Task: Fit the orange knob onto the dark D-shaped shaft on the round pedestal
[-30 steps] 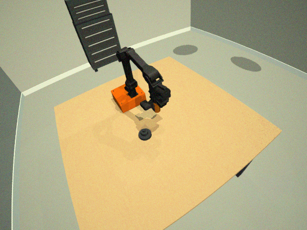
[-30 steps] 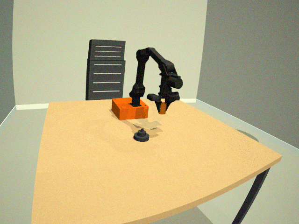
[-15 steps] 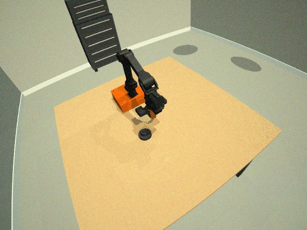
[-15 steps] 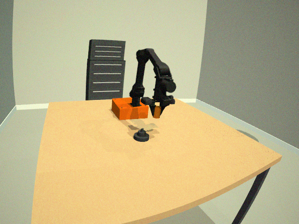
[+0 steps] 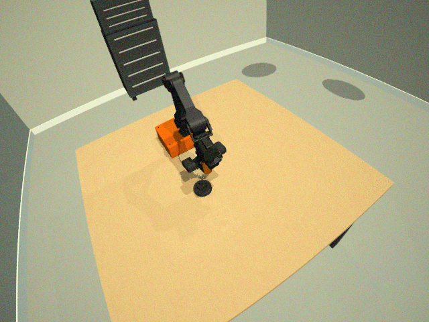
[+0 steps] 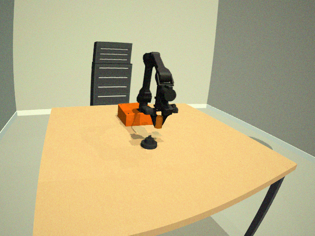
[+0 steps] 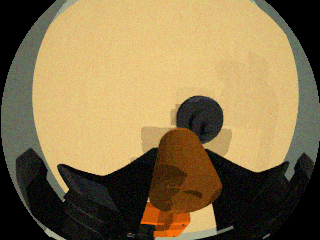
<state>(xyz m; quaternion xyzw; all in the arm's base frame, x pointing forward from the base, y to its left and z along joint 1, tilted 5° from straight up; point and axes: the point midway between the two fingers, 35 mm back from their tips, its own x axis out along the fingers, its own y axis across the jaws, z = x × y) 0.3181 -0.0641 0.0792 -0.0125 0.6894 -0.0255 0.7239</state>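
My gripper tip is now 1 cm short of the round dark pedestal, 4 cm to the left of it and 8 cm above it. Also, from my gripper tip: orange knob 2 cm above.
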